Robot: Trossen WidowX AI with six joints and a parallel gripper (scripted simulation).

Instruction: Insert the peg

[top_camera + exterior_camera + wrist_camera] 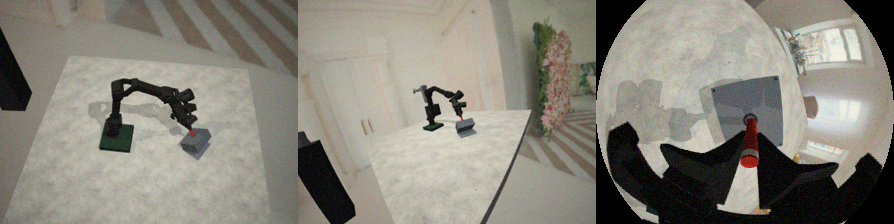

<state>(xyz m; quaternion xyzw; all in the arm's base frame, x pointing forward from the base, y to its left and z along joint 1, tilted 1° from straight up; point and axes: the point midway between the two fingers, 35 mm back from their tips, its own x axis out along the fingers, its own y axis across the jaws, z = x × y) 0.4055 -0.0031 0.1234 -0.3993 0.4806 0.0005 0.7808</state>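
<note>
Right now my gripper tip is 60 mm above the grey sloped panel, 40 mm short of it and 30 mm to the left of it. From my gripper tip the other things lie so: red peg 10 mm to the left, 10 mm behind, 10 mm above.
</note>
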